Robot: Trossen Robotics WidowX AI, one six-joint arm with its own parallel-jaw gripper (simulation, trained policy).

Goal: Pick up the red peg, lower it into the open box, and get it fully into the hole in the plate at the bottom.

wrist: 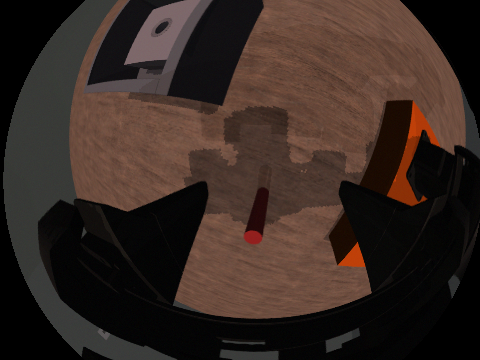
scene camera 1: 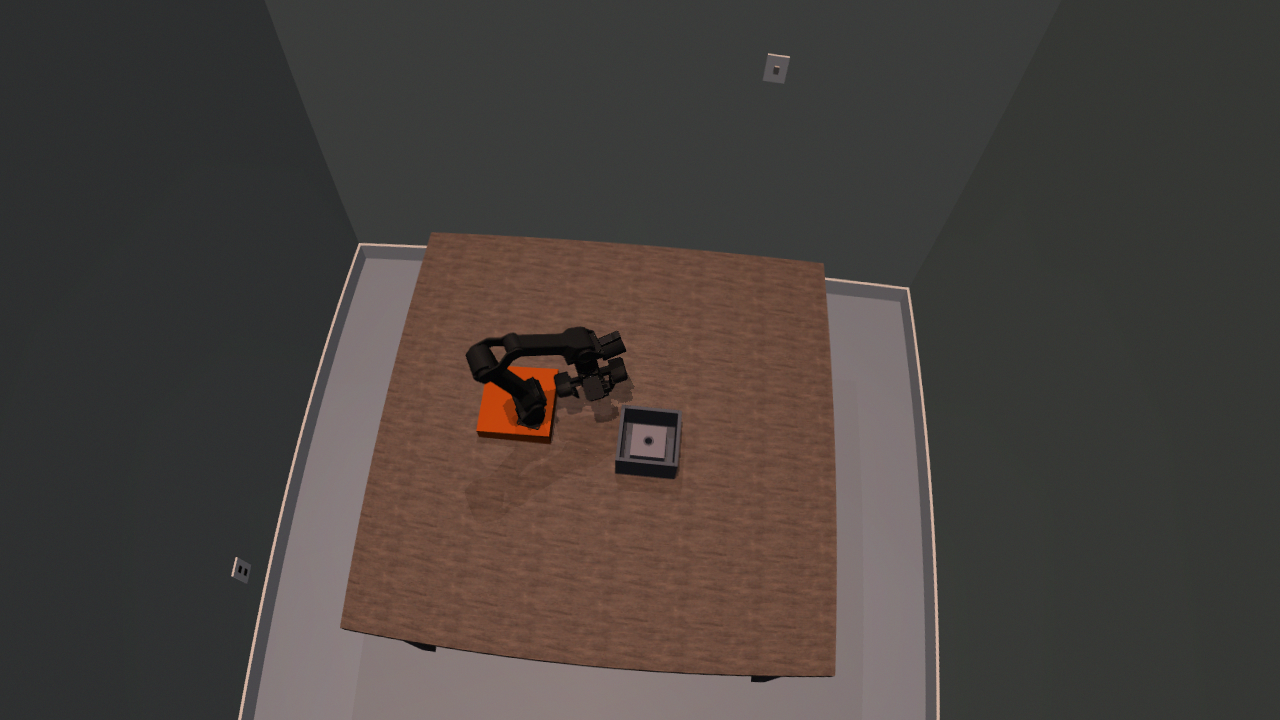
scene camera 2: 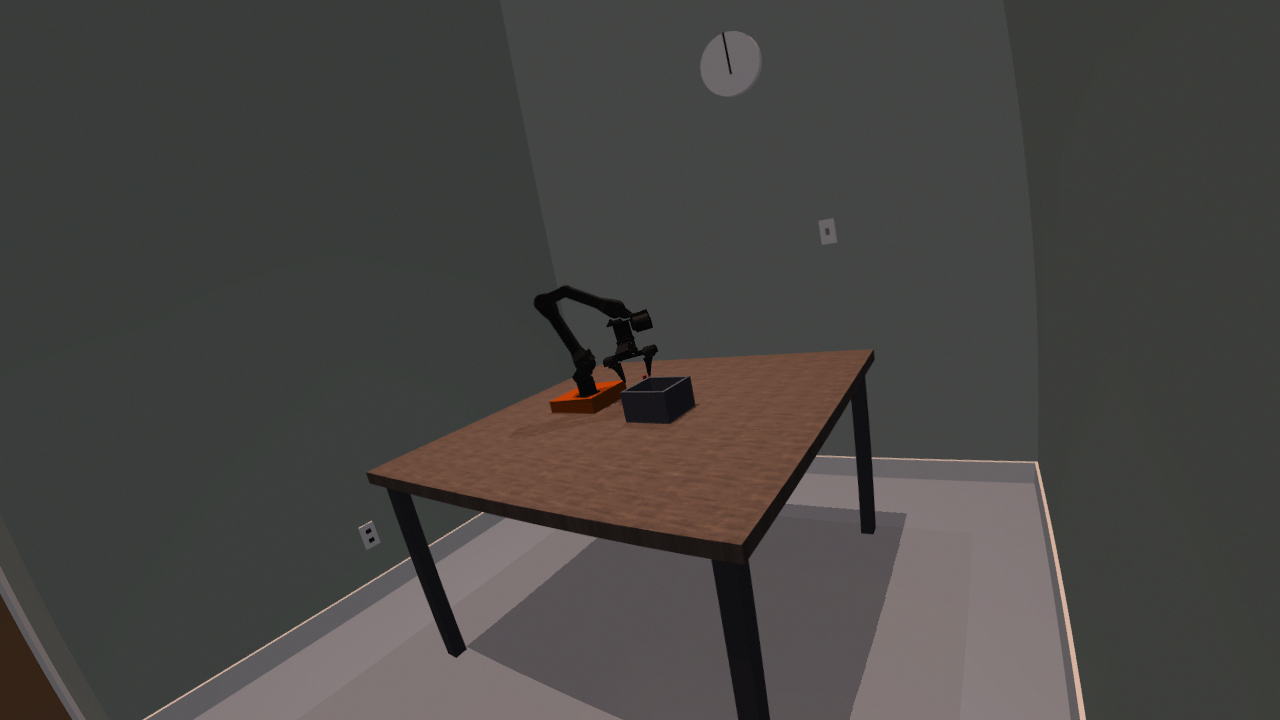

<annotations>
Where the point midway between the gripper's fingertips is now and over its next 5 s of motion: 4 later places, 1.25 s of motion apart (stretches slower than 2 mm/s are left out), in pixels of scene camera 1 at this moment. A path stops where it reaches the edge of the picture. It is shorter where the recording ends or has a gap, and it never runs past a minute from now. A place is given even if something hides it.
My gripper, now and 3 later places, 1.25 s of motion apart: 595, 392; 603, 389; 639, 408; 650, 443
</annotations>
